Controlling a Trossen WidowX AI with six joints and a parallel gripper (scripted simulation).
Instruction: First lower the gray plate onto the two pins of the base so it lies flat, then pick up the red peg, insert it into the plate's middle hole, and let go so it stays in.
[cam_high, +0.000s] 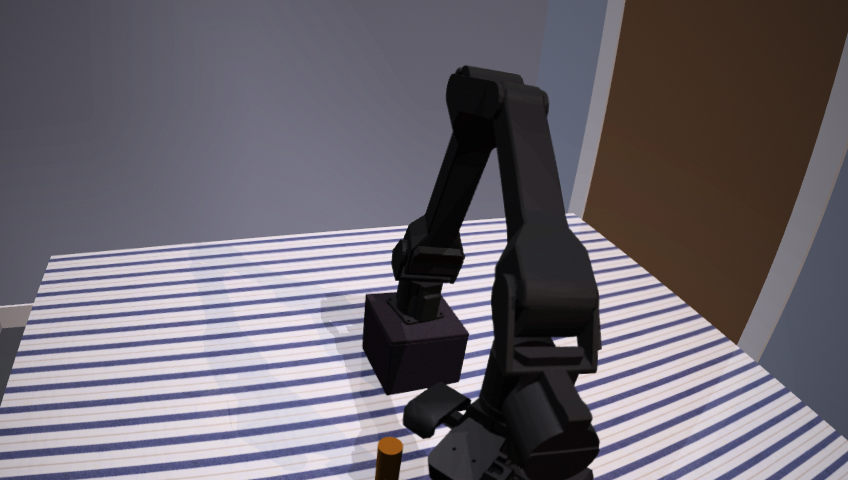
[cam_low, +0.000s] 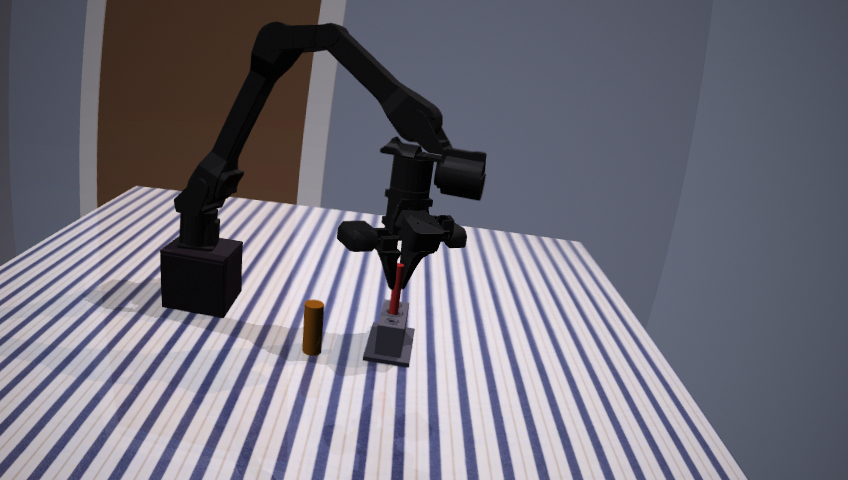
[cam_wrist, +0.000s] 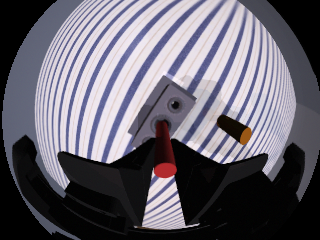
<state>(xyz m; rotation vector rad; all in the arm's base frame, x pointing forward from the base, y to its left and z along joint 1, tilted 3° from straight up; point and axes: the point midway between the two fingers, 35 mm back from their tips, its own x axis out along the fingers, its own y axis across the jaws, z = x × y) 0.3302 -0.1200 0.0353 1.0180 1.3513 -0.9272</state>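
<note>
My gripper tip is now right at the red peg. From my gripper tip the other things lie so: orange cylinder: 12 cm behind, 6 cm below, 4 cm to the right; gray plate: 5 cm below; flat base: 9 cm below.
</note>
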